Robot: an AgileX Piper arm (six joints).
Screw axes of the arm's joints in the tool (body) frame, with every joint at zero. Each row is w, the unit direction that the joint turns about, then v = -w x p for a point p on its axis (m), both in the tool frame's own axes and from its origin. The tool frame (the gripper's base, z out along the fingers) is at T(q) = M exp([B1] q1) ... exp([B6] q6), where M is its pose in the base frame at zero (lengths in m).
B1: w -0.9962 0 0.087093 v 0 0.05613 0
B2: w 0 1 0 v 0.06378 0 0.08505
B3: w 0 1 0 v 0.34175 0 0.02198
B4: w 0 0 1 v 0 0 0
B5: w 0 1 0 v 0.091 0 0
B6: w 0 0 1 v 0 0 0
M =
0.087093 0 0.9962 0.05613
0 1 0 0
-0.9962 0 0.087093 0.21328
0 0 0 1
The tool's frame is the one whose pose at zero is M.
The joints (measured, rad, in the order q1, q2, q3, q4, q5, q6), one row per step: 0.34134, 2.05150, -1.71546, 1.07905, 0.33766, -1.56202; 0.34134, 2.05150, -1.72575, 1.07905, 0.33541, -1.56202; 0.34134, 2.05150, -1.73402, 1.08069, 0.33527, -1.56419; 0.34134, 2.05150, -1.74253, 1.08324, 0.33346, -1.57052; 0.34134, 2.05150, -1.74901, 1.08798, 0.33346, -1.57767; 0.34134, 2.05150, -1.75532, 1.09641, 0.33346, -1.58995; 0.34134, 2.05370, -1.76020, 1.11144, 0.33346, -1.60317; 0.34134, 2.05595, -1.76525, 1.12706, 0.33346, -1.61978; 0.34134, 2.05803, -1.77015, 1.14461, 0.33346, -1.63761; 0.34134, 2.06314, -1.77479, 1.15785, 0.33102, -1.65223; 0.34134, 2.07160, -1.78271, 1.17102, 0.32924, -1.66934; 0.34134, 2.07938, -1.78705, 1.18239, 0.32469, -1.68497; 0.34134, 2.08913, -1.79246, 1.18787, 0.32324, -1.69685; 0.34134, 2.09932, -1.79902, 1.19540, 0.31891, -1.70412
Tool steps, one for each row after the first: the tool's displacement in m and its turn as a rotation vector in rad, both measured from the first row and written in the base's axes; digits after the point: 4 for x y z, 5 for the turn. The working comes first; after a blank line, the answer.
Tool pose at each row, in the base's axes (x y z in m, rotation vector in rad; the steps are taken from these numbers as rounded here): 0.4556, 0.1901, 0.2801, -0.98148, 1.70752, 0.18525; 0.4565, 0.1902, 0.2836, -0.97671, 1.69770, 0.18117; 0.4571, 0.1904, 0.2864, -0.97450, 1.68912, 0.17918; 0.4577, 0.1905, 0.2893, -0.97361, 1.67824, 0.17365; 0.4581, 0.1907, 0.2916, -0.97346, 1.66938, 0.17124; 0.4585, 0.1910, 0.2939, -0.97439, 1.65874, 0.16828; 0.4591, 0.1914, 0.2948, -0.97155, 1.65223, 0.17054; 0.4598, 0.1919, 0.2958, -0.97087, 1.64398, 0.17088; 0.4604, 0.1923, 0.2968, -0.96946, 1.63545, 0.17180; 0.4617, 0.1928, 0.2962, -0.96826, 1.63089, 0.17008; 0.4636, 0.1935, 0.2950, -0.96958, 1.62517, 0.16712; 0.4654, 0.1938, 0.2930, -0.97008, 1.62276, 0.16193; 0.4673, 0.1945, 0.2900, -0.97516, 1.62189, 0.15765; 0.4696, 0.1950, 0.2873, -0.97250, 1.62329, 0.15538

0.0009, 0.0001, 0.0035, 0.00336, -0.01086, -0.00193; 0.0015, 0.0003, 0.0063, 0.00604, -0.01942, -0.00162; 0.0021, 0.0004, 0.0092, 0.00651, -0.03114, -0.00143; 0.0025, 0.0006, 0.0115, 0.00778, -0.03977, 0.00008; 0.0029, 0.0009, 0.0138, 0.00857, -0.04997, 0.00258; 0.0035, 0.0013, 0.0147, 0.01351, -0.05518, 0.00386; 0.0042, 0.0018, 0.0157, 0.01652, -0.06228, 0.00617; 0.0048, 0.0022, 0.0167, 0.02039, -0.06952, 0.00838; 0.0061, 0.0027, 0.0161, 0.02141, -0.07433, 0.00823; 0.0080, 0.0034, 0.0149, 0.02051, -0.08022, 0.00947; 0.0098, 0.0037, 0.0129, 0.01782, -0.08427, 0.00809; 0.0117, 0.0044, 0.0099, 0.01245, -0.08585, 0.00959; 0.0140, 0.0049, 0.0072, 0.01230, -0.08599, 0.00636
